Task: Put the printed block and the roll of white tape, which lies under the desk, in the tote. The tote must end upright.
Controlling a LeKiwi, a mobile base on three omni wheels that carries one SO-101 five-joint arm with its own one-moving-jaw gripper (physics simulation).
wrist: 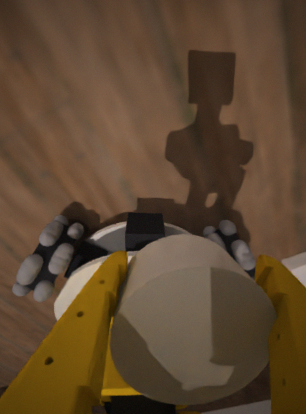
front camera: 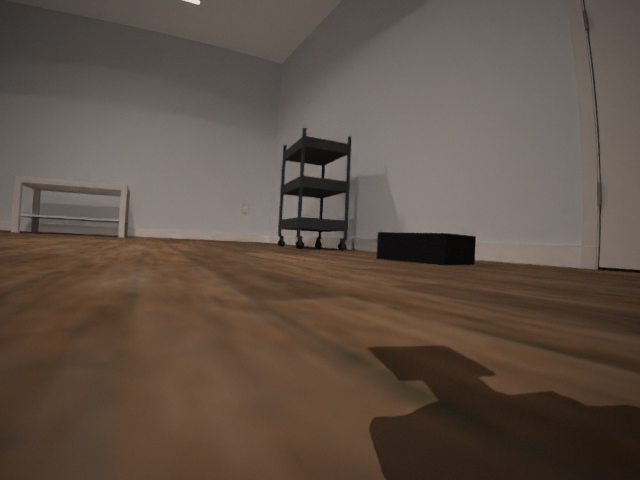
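Note:
The roll of white tape is between the two yellow jaws in the wrist view, its round flat face toward the camera. My gripper is shut on it, with one jaw against each side, and holds it above the robot's base. A black, low, box-shaped thing, which looks like the tote, stands upright on the floor right of centre in the front view, some way off near the right wall. Its inside is hidden from this low angle. The printed block does not show in either view.
A dark three-shelf cart stands in the far corner, left of the tote. A white bench-like table stands at the far left. A door is at the right. A pale edge shows beside the base. The arm's shadow falls on the floor ahead.

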